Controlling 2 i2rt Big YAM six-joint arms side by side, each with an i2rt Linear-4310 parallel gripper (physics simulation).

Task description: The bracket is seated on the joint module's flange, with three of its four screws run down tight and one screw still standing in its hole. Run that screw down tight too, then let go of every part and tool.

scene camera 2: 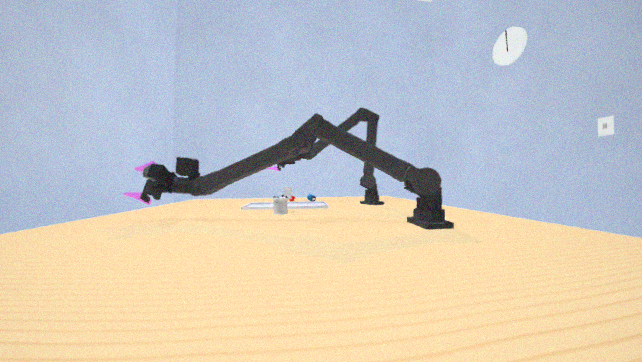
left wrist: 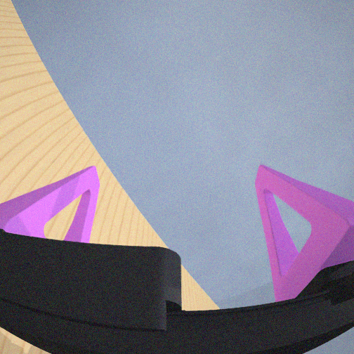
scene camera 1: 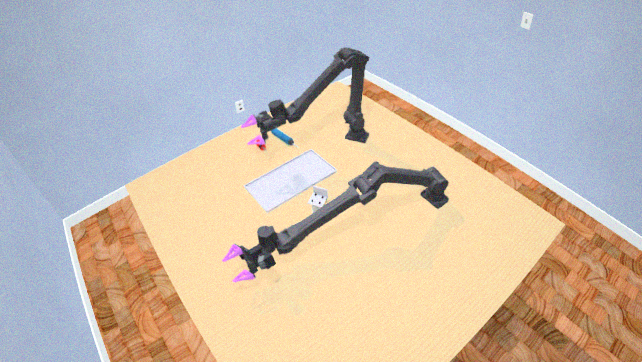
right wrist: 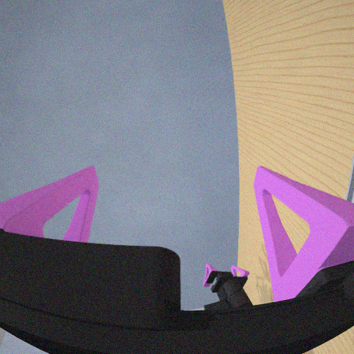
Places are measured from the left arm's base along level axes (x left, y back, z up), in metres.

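Where they show: left gripper, fingertip midpoint: (scene camera 2: 129,181) (scene camera 1: 228,271); right gripper, fingertip midpoint: (scene camera 1: 244,135); left arm's base, link origin: (scene camera 2: 428,224) (scene camera 1: 434,197); right arm's base, link origin: (scene camera 2: 371,203) (scene camera 1: 357,136).
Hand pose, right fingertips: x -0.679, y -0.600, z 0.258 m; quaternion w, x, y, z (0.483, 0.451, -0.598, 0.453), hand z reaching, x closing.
Things, the pixels of their top centre, and the offset from my right fingertips.
- pale joint module, top centre: (scene camera 2: 280,198) dy +0.129, dx +0.390, dz -0.194 m
- blue screwdriver, top centre: (scene camera 1: 285,135) (scene camera 2: 312,195) dy +0.273, dx -0.129, dz -0.217 m
- shallow pale tray, top centre: (scene camera 1: 290,177) (scene camera 2: 286,203) dy +0.132, dx +0.147, dz -0.242 m
- small red object, top centre: (scene camera 1: 261,144) (scene camera 2: 291,196) dy +0.138, dx -0.156, dz -0.224 m
The white bracket (scene camera 1: 320,192) (scene camera 2: 287,191) sits on top of the pale joint module (scene camera 2: 280,206), beside the tray. Dark screw heads show on the bracket's plate; which one stands higher is too small to tell. The blue screwdriver (scene camera 1: 283,137) (scene camera 2: 311,197) lies on the table behind the tray. My left gripper (scene camera 1: 230,270) (scene camera 2: 130,181) (left wrist: 177,174) (right wrist: 219,265) is open and empty, raised over the table well away from the bracket. My right gripper (scene camera 1: 246,134) (right wrist: 175,174) is open and empty, raised near the table's back edge, left of the screwdriver; it is partly hidden in scene camera 2.
A shallow pale tray (scene camera 1: 264,194) (scene camera 2: 320,205) lies between the bracket and the screwdriver. A small red object (scene camera 1: 262,147) (scene camera 2: 292,198) shows just below a right fingertip in scene camera 1. The left forearm passes close in front of the joint module there.
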